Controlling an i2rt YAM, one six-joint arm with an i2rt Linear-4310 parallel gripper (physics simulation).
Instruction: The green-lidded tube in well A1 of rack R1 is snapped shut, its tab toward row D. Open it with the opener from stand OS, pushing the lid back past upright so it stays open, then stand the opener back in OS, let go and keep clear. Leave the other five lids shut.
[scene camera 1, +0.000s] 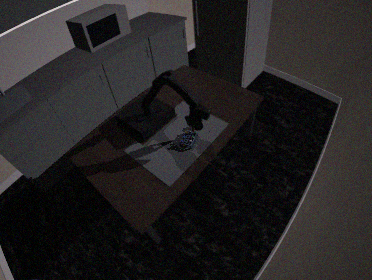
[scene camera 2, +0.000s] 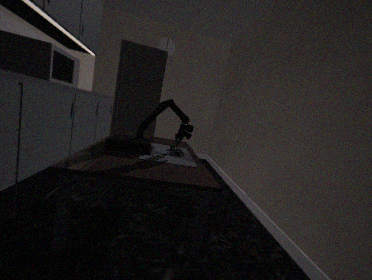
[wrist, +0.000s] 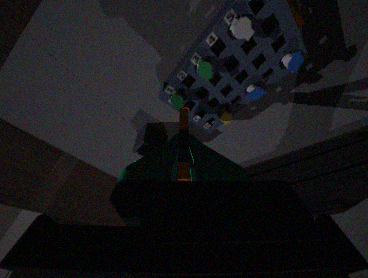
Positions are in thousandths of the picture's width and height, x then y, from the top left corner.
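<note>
With my gripper (wrist: 501, 498), I am gripping an orange-tipped tool (wrist: 499, 549).
</note>
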